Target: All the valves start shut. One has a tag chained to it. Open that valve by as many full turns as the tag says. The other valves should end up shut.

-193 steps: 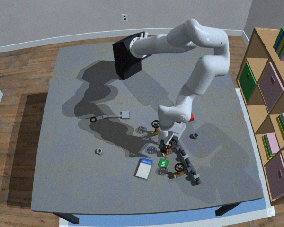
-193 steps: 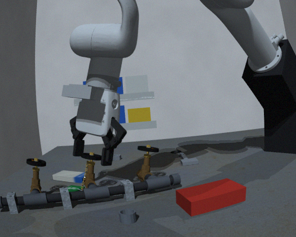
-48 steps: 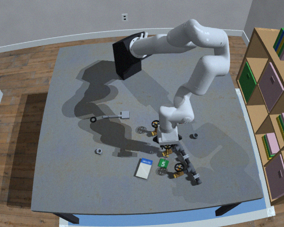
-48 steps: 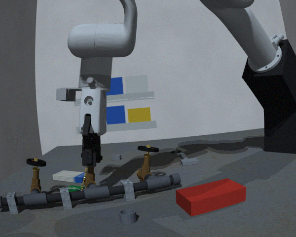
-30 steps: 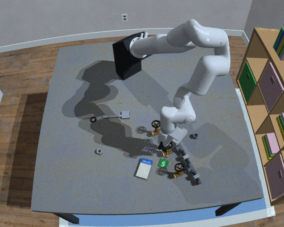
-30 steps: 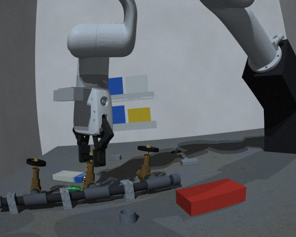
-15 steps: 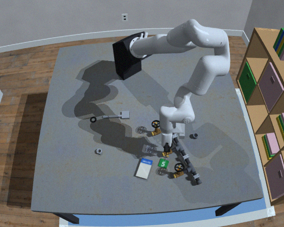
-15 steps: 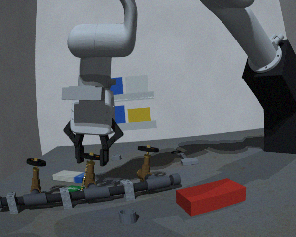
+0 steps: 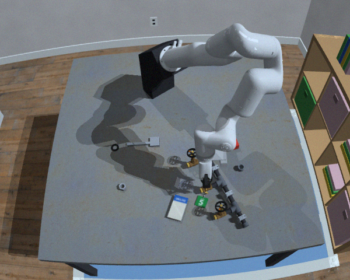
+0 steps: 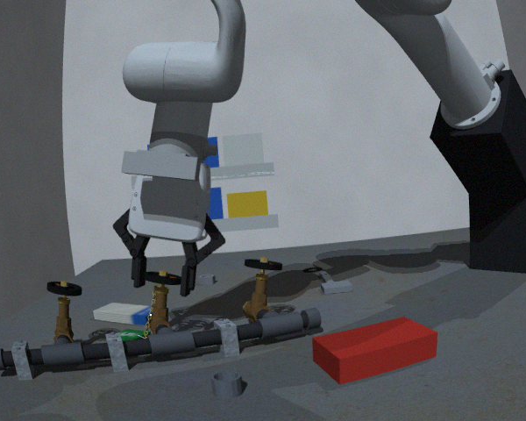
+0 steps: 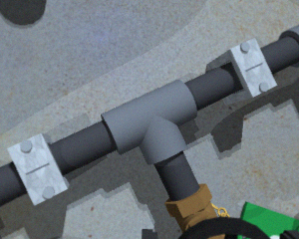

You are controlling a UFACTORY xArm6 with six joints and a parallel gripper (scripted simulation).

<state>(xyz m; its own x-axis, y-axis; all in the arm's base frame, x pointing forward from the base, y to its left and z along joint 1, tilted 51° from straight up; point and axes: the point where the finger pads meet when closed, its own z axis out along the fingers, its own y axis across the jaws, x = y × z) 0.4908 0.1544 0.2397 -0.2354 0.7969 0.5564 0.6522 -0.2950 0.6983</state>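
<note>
My gripper is now 6 cm short of the green tag and 9 cm above it. Round my hand: notepad (13 cm ahead, 9 cm to the right, 8 cm below); then grey flat tool (16 cm behind, 32 cm to the right, 8 cm below); then red block (27 cm behind, 5 cm to the left, 7 cm below).
</note>
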